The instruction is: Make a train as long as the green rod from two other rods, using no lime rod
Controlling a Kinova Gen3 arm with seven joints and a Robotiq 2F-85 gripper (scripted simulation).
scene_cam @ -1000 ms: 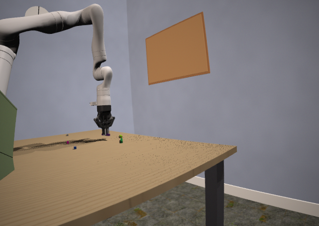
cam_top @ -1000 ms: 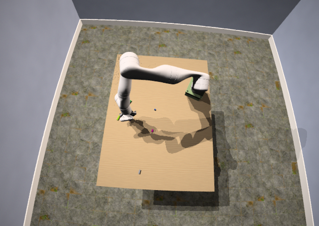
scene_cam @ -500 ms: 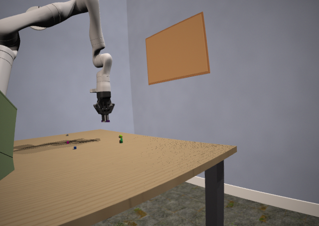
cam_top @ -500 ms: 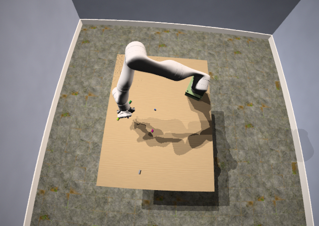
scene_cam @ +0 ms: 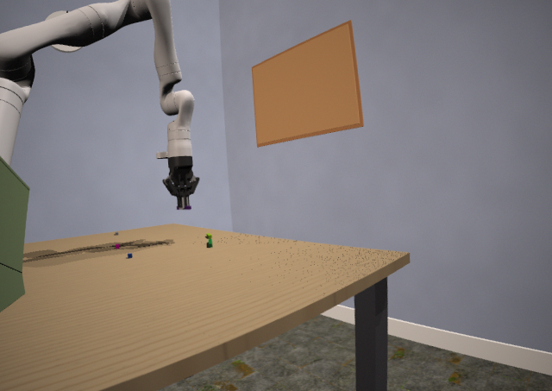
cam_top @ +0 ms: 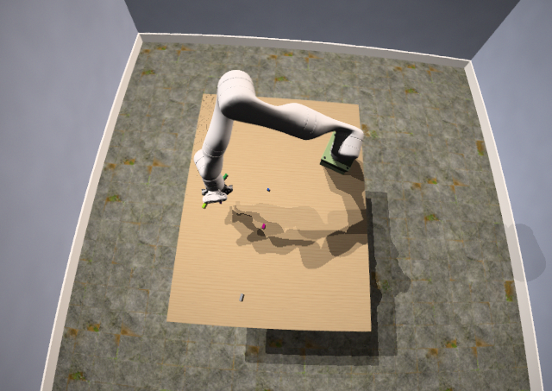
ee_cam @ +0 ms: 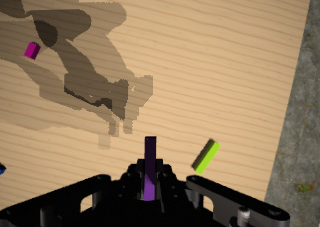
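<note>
My hand is 190 mm past the magenta rod, 110 mm to the right of it and 110 mm above it. The rest, counted from my hand: lime rod 80 mm ahead, 110 mm below; then green rod 10 mm ahead, 120 mm to the right, 110 mm below; then purple rod 10 mm below.
</note>
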